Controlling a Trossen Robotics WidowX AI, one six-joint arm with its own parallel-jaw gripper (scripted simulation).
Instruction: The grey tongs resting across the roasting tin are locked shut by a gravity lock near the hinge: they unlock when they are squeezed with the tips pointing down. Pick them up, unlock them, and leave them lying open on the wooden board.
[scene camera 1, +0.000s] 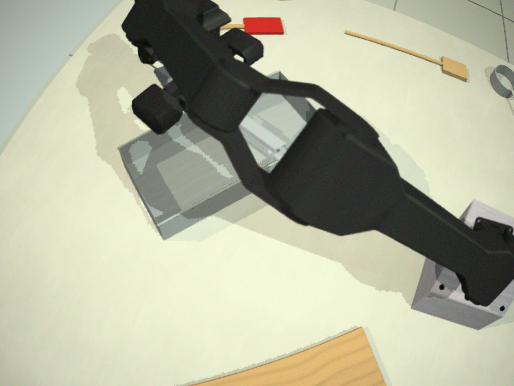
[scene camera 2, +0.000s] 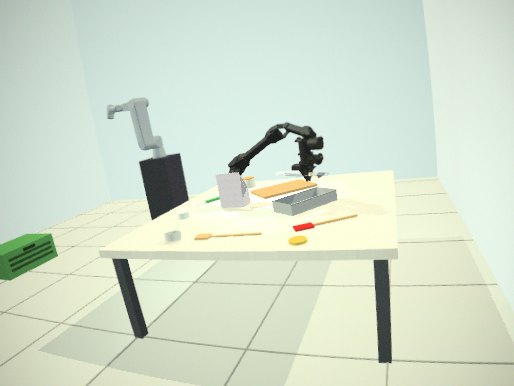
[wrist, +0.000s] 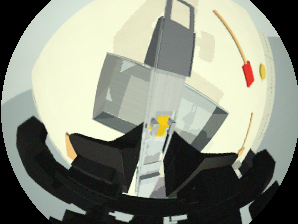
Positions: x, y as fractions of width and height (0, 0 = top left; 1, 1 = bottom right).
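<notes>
Through scene camera 1 I see a wooden spatula (scene camera 1: 0.88, 0.18), a grey roasting tin (scene camera 1: 0.36, 0.46) and my gripper (scene camera 1: 0.39, 0.29). Scene camera 2 shows me the tin (scene camera 2: 0.58, 0.53). In the wrist view the tin (wrist: 0.40, 0.45) appears once more, and so does my gripper (wrist: 0.52, 0.56).
</notes>
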